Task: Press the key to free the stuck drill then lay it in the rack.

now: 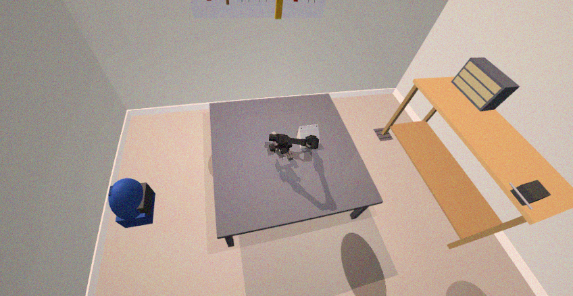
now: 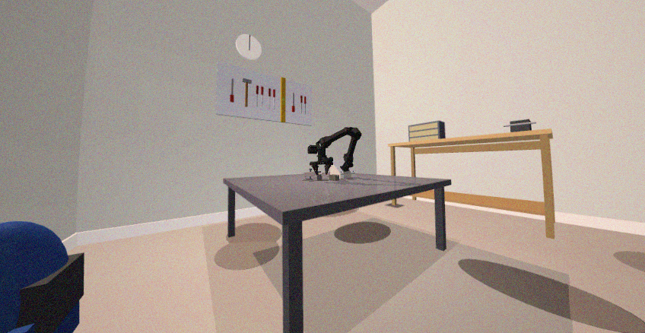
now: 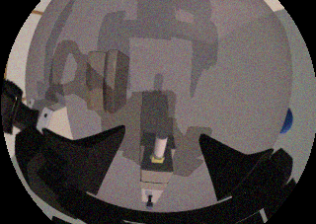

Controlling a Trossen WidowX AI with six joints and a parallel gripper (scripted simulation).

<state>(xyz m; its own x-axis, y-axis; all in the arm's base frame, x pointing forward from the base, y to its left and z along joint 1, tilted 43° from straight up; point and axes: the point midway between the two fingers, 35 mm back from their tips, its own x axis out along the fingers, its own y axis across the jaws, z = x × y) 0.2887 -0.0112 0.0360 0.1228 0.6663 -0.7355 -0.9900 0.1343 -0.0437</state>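
Right now my gripper tip is 60 mm to the left of the drill, 10 mm below it and 10 mm past it.
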